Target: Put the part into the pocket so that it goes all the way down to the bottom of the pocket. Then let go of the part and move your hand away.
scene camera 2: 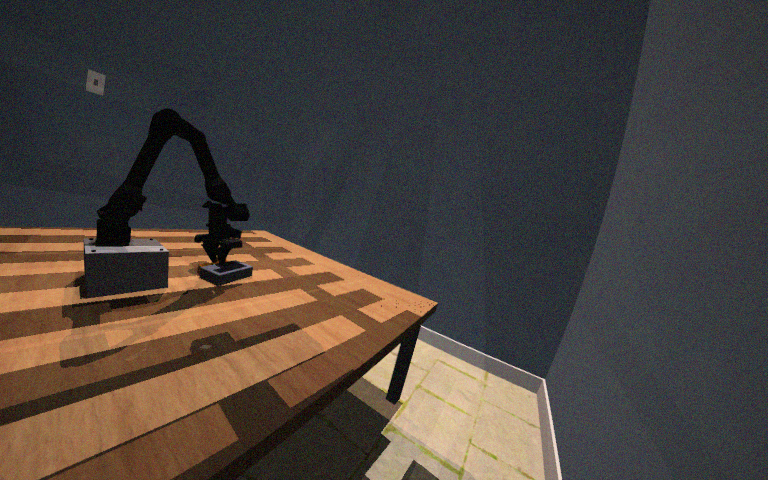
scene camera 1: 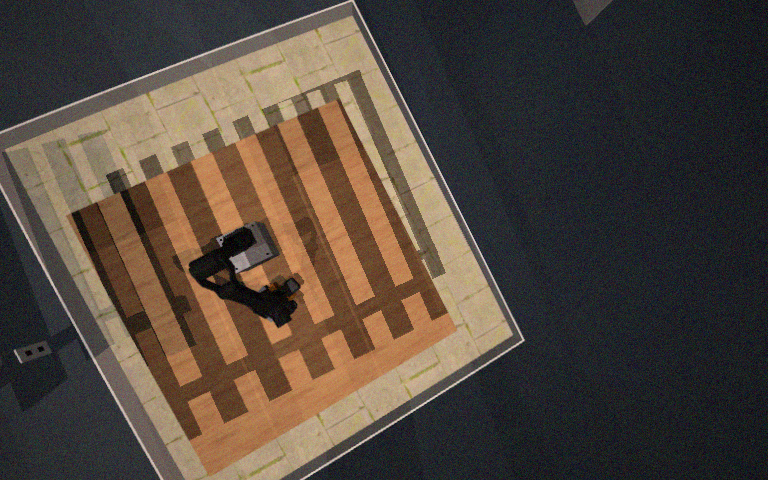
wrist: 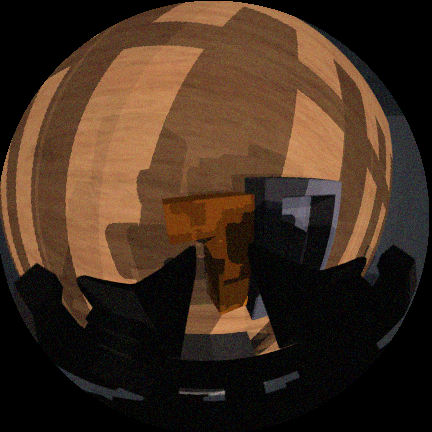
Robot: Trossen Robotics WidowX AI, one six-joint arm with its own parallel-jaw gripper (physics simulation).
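Pixels of known places: gripper, fingertip midpoint: [wrist: 221,249]; arm's base, link origin: [scene camera 2: 112,243] [scene camera 1: 246,239] [wrist: 186,394].
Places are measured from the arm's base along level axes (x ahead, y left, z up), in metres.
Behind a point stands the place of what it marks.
Note:
The orange L-shaped part [wrist: 210,215] @(x 0.309, y 0.025, z -0.076 m) is outside the pocket, directly beside the grey-blue block. One arm runs across the wrist view and its leg runs down between my fingers. Whether it touches the block is unclear. The block [wrist: 322,187] @(x 0.352, y -0.053, z -0.069 m) [scene camera 2: 235,275] @(x 0.297, y -0.109, z -0.085 m) lies on the table, to the right in the wrist view, with its pocket facing up; my right finger hides part of it. My gripper [wrist: 221,249] @(x 0.283, y 0.008, z -0.085 m) [scene camera 2: 219,260] @(x 0.283, y 0.008, z -0.085 m) is open around the part's leg without gripping it, low beside the block. In scene camera 1 the arm hides much of the part and block.
The robot's grey base [scene camera 1: 257,249] @(x 0.059, y 0.023, z -0.002 m) [scene camera 2: 125,271] @(x 0.021, y -0.100, z -0.046 m) stands on the wooden table [scene camera 1: 339,362] @(x 0.686, y 0.101, z -0.104 m) [scene camera 2: 271,333] @(x 0.248, y -0.431, z -0.105 m), close to the block. Dark striped shadows cross the table. The table's edge and a leg [scene camera 2: 403,365] show in scene camera 2.

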